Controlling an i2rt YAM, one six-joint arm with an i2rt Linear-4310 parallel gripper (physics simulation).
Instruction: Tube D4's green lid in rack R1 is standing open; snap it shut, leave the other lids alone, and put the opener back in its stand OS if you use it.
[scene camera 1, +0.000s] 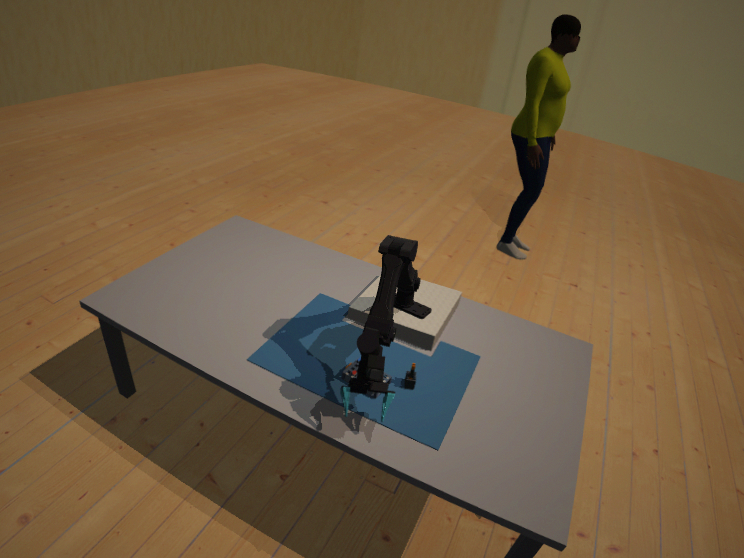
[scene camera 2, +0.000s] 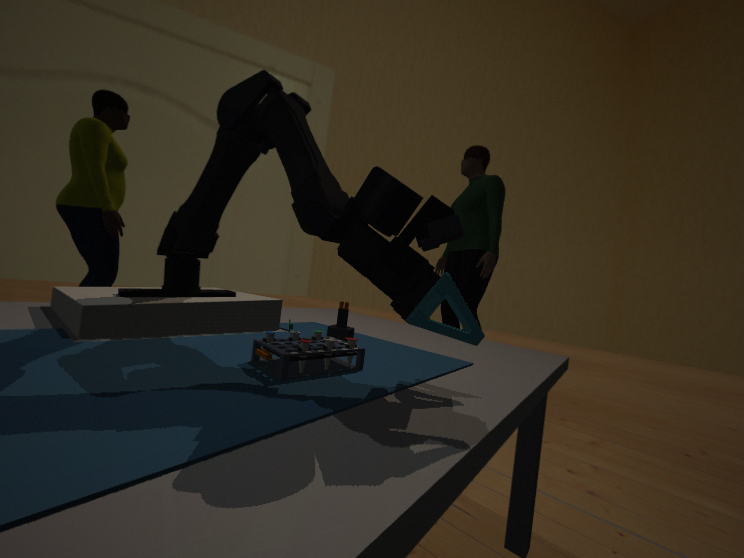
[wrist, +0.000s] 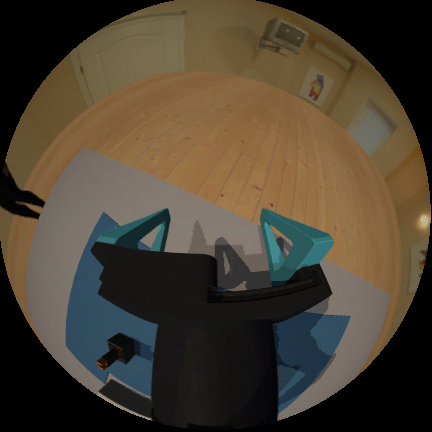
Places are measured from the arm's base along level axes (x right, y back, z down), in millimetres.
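Pixels of known places: gripper, fingertip midpoint: (scene camera 1: 364, 419) (scene camera 2: 475, 338) (wrist: 214, 212); arm's base, link origin: (scene camera 1: 404, 305) (scene camera 2: 181, 295).
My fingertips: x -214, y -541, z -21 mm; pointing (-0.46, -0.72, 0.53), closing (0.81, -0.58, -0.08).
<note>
For each thing: its top centre in the pictures, then the offset to it from my fingertips. Level surfaces: height alone.
- Rack R1, top centre: (scene camera 2: 311, 323) (scene camera 1: 367, 367) dz +15, dx +120, dy +180 mm
- opener, top centre: (scene camera 2: 344, 301) (scene camera 1: 413, 364) dz -12, dx +6, dy +261 mm
- blue mat, surface height: dz +73 mm
- grey table, surface height: dz +76 mm
Rack R1 (scene camera 2: 320, 355) stands on the blue mat, holding several tubes with coloured lids; in the scene camera 1 view the arm mostly hides it. A green lid (scene camera 2: 290, 325) stands upright at the rack's rear side, and another green lid (scene camera 2: 317, 333) sits low. Tube labels cannot be read. The opener (scene camera 1: 412, 367) (scene camera 2: 343, 313) (wrist: 108, 358), black with orange tips, stands upright in its stand OS (scene camera 1: 409, 380) (scene camera 2: 340, 331) (wrist: 121, 347) beside the rack. My gripper (scene camera 1: 365, 410) (scene camera 2: 479, 341) (wrist: 214, 212) is wide open and empty, above the table's front part, past the rack.
The arm's base stands on a white block (scene camera 1: 393, 324) (scene camera 2: 180, 317) behind the blue mat (scene camera 1: 447, 384) (scene camera 2: 60, 456) (wrist: 85, 310). The grey table (scene camera 1: 198, 294) (scene camera 2: 288, 492) (wrist: 55, 240) has its front edge near the gripper. Two people stand away from the table.
</note>
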